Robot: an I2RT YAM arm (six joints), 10 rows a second.
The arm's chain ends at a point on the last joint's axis. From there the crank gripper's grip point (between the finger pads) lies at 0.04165 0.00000 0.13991 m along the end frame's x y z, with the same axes.
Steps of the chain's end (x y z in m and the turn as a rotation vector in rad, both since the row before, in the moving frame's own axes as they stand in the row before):
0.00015 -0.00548 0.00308 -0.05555 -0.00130 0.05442
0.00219 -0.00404 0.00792 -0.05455 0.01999 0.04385
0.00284 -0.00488 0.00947 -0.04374 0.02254 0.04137
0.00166 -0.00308 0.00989 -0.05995 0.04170 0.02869
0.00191 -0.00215 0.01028 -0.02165 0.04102 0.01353
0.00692 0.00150 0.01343 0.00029 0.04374 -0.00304
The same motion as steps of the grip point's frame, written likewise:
-0.00030 0.00455 0.00286 -0.05555 -0.00130 0.05442
0.00477 0.00545 0.00680 -0.05455 0.01999 0.04385
0.00582 0.00300 0.00832 -0.04374 0.02254 0.04137
0.00731 0.00652 0.00775 -0.05995 0.04170 0.02869
0.00759 0.00146 0.00842 -0.02165 0.04102 0.01353
0.01300 0.00132 0.01147 0.00029 0.04374 -0.00304

